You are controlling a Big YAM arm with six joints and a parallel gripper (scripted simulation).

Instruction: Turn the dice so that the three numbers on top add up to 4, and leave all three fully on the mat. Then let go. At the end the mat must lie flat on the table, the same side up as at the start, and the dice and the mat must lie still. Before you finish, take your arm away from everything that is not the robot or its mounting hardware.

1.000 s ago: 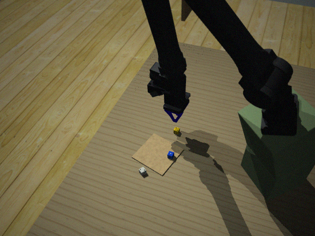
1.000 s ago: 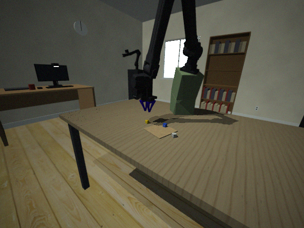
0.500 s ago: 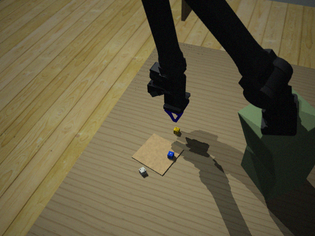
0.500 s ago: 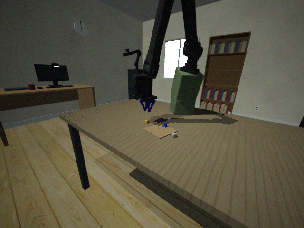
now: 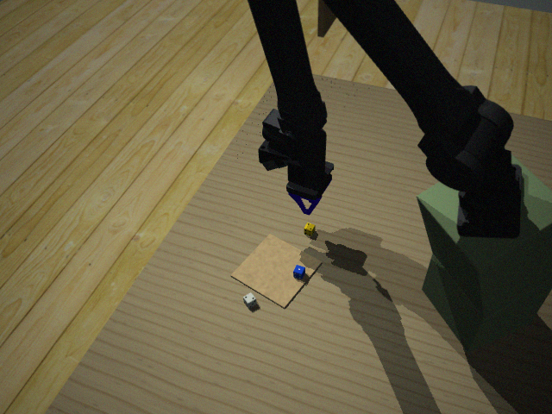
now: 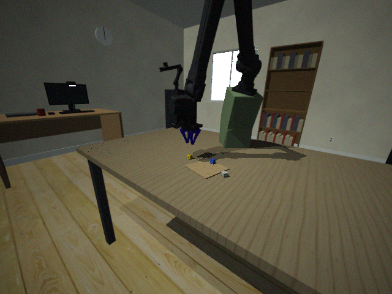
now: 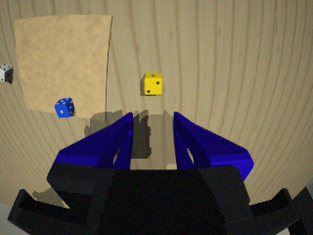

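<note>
Now: hand 80 mm above the yellow die. From my hand the other things lie so: tan mat (40 mm ahead, 120 mm to the left, 90 mm below); blue die (10 mm behind, 120 mm to the left, 70 mm below); white die (60 mm ahead, 220 mm to the left, 80 mm below).
</note>
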